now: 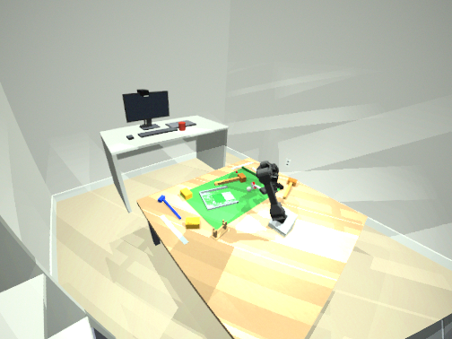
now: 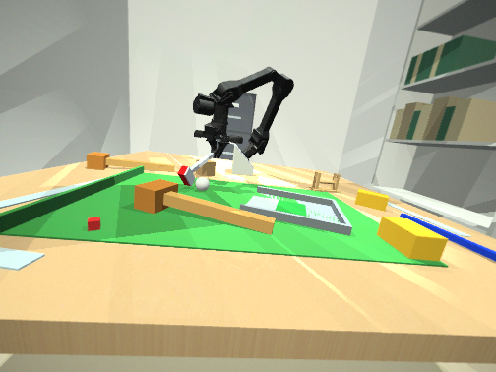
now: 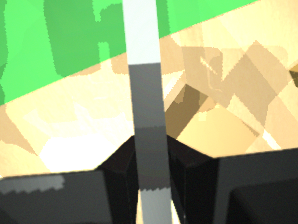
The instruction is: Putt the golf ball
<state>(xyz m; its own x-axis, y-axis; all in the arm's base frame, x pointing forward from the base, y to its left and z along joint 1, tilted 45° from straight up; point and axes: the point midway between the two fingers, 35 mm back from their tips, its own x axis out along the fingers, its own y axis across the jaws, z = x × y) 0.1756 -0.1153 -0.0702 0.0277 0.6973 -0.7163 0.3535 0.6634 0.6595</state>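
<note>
Now: the wooden block 5 cm below my gripper tip, 4 cm to the right of it and 4 cm behind it. The rest, counted from my gripper tip: green mat: 30 cm ahead, 8 cm to the left, 8 cm below; then white golf ball: 22 cm ahead, 6 cm below, 3 cm to the right; then wooden frame: 46 cm to the left, 6 cm ahead, 4 cm below.
</note>
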